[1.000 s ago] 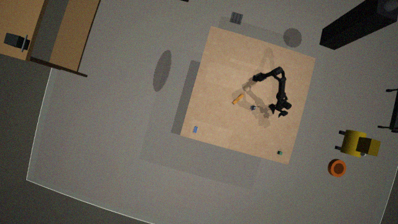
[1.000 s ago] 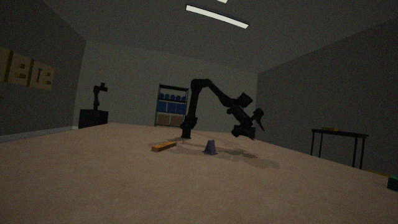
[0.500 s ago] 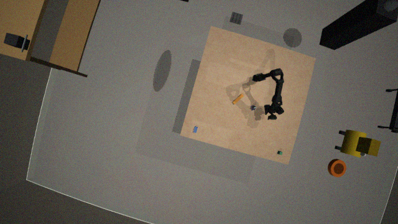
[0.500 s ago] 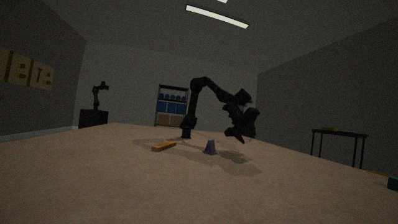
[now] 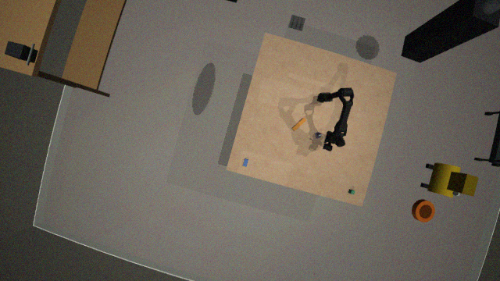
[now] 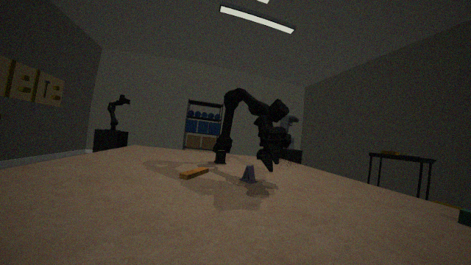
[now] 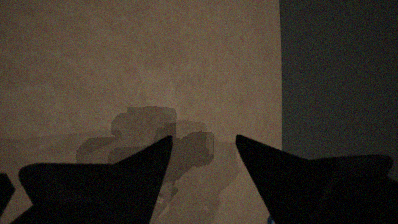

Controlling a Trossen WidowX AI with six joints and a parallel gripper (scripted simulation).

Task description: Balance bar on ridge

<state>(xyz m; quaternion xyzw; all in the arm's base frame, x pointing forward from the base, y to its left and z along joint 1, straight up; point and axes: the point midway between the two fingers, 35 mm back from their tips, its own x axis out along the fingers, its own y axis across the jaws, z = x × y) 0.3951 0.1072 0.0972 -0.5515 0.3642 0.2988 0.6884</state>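
My gripper tip is now 24 cm to the left of the bar, 13 cm past it and 6 cm above it. From my gripper tip the other things lie so: small blue block 61 cm to the right, 33 cm ahead, 6 cm below; ridge 8 cm behind, 5 cm to the right, 1 cm below; small green block 39 cm to the left, 33 cm ahead, 5 cm below.
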